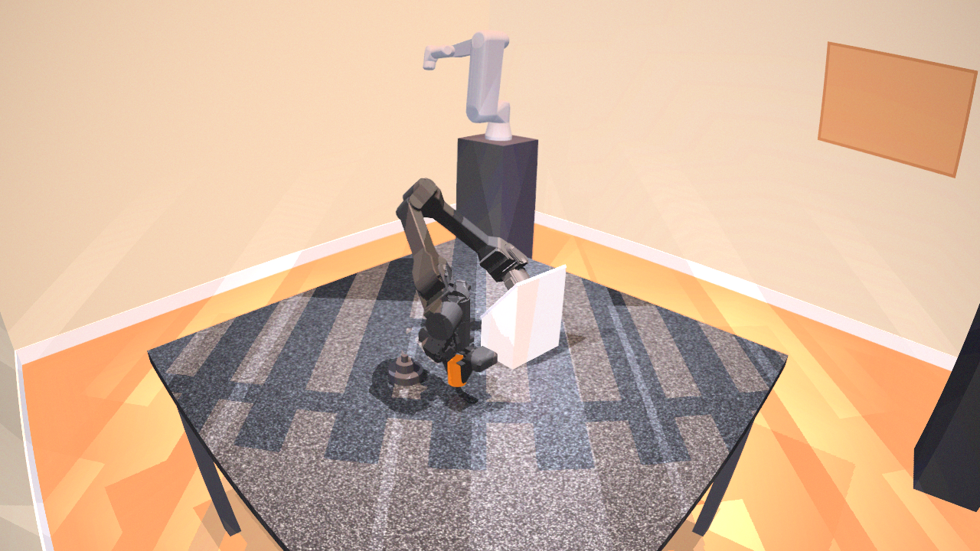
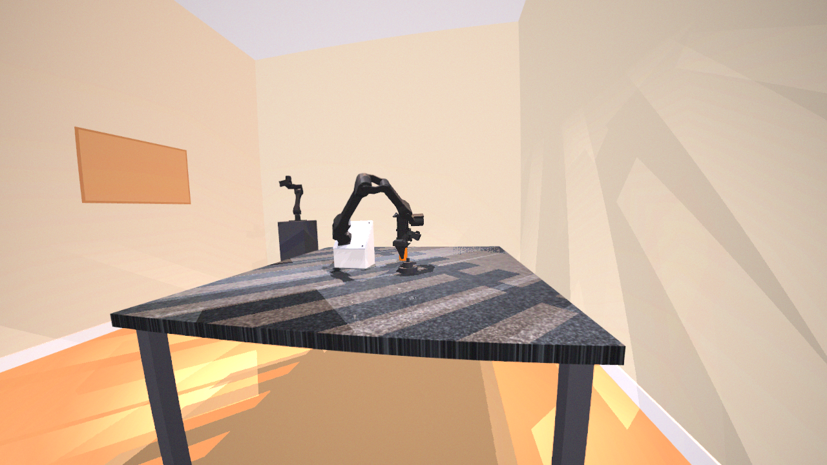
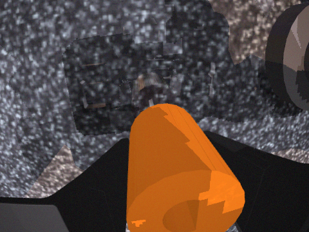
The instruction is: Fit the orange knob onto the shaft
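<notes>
The round pedestal is 13 cm to the right of my gripper tip and 4 cm ahead of it. Also, from my gripper tip: orange knob (2 cm above).
</notes>
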